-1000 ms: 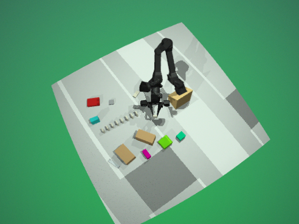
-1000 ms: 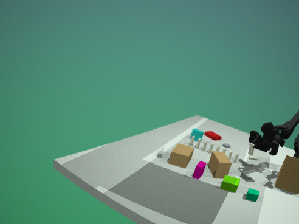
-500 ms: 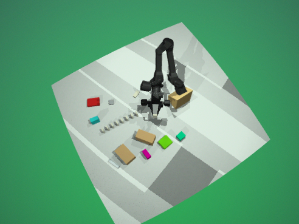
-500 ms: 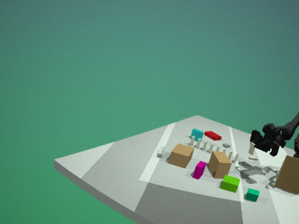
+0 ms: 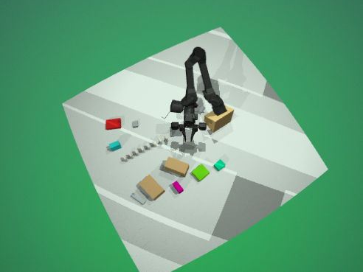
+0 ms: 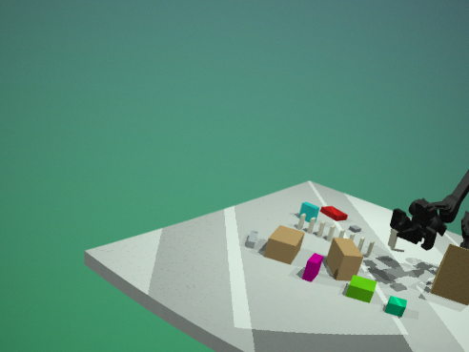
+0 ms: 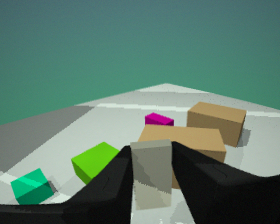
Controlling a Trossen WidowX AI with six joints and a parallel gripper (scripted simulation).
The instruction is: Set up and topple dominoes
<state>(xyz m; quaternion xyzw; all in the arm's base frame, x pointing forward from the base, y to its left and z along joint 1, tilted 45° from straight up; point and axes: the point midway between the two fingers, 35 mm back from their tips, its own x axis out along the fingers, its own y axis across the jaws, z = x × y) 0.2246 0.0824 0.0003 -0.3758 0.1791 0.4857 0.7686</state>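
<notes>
Now: gripper tip 160 mm to the right of the green block and 130 mm above it. Round my gripper tip: magenta block 150 mm ahead, 180 mm to the left, 120 mm below; then grey cube 220 mm ahead, 280 mm to the right, 140 mm below; then mint block 120 mm behind, 160 mm to the left, 130 mm below.
</notes>
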